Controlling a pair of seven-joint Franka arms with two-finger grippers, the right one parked.
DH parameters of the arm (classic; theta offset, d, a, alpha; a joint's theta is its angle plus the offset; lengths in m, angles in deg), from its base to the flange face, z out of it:
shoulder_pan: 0 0.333 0 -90
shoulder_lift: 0 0 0 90
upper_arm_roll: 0 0.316 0.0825 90
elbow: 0 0 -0.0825 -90
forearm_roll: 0 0.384 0 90
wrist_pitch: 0 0 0.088 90
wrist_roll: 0 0.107 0 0
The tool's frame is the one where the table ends.
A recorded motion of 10 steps. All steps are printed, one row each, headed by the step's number.
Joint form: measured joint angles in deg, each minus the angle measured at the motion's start. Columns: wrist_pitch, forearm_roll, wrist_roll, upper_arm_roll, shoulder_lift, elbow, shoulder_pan.
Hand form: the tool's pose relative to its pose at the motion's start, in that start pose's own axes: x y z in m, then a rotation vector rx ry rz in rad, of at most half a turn. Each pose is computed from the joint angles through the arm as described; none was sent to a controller.
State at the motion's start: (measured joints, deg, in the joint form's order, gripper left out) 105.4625 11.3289 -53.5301 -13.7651 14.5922 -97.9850 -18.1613
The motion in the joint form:
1: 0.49 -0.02 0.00 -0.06 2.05 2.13 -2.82
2: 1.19 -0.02 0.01 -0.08 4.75 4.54 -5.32
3: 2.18 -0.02 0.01 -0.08 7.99 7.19 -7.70
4: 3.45 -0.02 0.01 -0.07 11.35 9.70 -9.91
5: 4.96 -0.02 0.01 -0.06 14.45 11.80 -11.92
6: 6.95 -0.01 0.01 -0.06 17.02 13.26 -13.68
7: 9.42 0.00 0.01 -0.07 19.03 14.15 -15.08
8: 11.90 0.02 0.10 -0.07 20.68 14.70 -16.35
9: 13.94 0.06 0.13 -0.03 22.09 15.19 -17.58
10: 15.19 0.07 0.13 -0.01 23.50 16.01 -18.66
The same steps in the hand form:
1: -0.0153 0.0285 -0.0011 -0.0157 0.0076 0.0477
2: -0.0278 0.0564 0.0030 -0.0306 0.0102 0.0898
3: -0.0394 0.0852 0.0114 -0.0465 0.0099 0.1291
4: -0.0512 0.1129 0.0230 -0.0627 0.0084 0.1653
5: -0.0635 0.1379 0.0358 -0.0791 0.0076 0.1982
6: -0.0762 0.1595 0.0480 -0.0997 0.0106 0.2274
7: -0.0873 0.1772 0.0583 -0.1260 0.0181 0.2509
8: -0.0984 0.1923 0.0675 -0.1519 0.0265 0.2740
9: -0.1096 0.2053 0.0754 -0.1728 0.0335 0.2947
10: -0.1193 0.2167 0.0822 -0.1866 0.0359 0.3114

